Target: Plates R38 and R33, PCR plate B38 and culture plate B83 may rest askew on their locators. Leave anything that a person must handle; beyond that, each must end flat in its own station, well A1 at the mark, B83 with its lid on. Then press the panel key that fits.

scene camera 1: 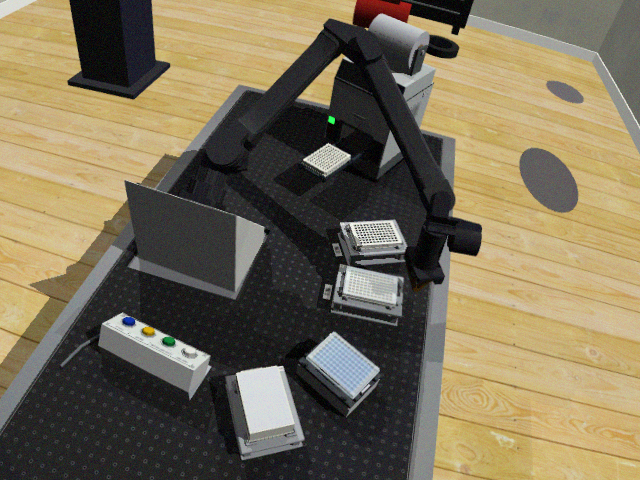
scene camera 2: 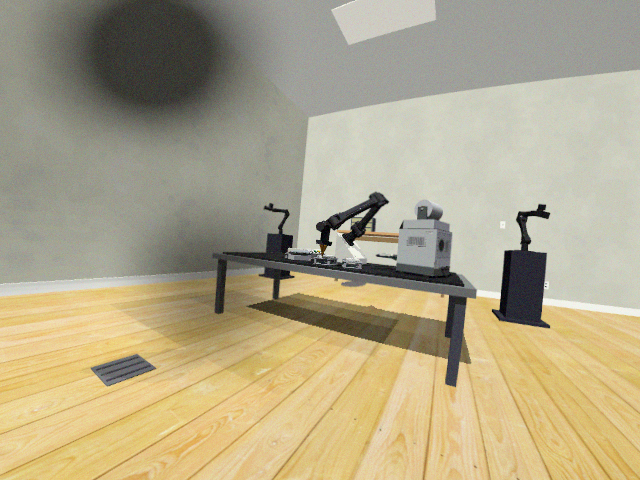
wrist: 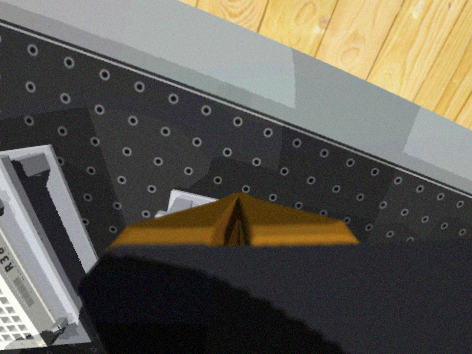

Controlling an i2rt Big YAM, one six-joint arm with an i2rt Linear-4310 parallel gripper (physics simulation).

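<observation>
My gripper (scene camera 1: pixel 420 285) (scene camera 2: pixel 323 253) (wrist: pixel 239 203) is shut and empty, beyond the right end of the clear plate's station, near the table edge. The white plate (scene camera 1: pixel 374 233) (wrist: pixel 15 320), whose label seems to read R38, rests on its station (scene camera 1: pixel 379 254) (wrist: pixel 65 212), looking slightly askew. A clear plate (scene camera 1: pixel 370 287) lies on the neighbouring station (scene camera 1: pixel 366 309) (wrist: pixel 192 196), mostly hidden by the fingers in the wrist view. A blue plate (scene camera 1: pixel 342 364) and a white, apparently lidded plate (scene camera 1: pixel 265 401) rest on two nearer stations. Their labels are unreadable. The panel (scene camera 1: pixel 149 353) has blue, yellow, green and white keys.
Another white plate (scene camera 1: pixel 326 159) lies by a grey instrument (scene camera 1: pixel 361 111) (scene camera 2: pixel 423 245) with a green light. A grey angled screen (scene camera 1: pixel 183 237) stands left of the stations. The raised-looking table border (scene camera 1: pixel 438 330) (wrist: pixel 345 115) runs close beside the gripper.
</observation>
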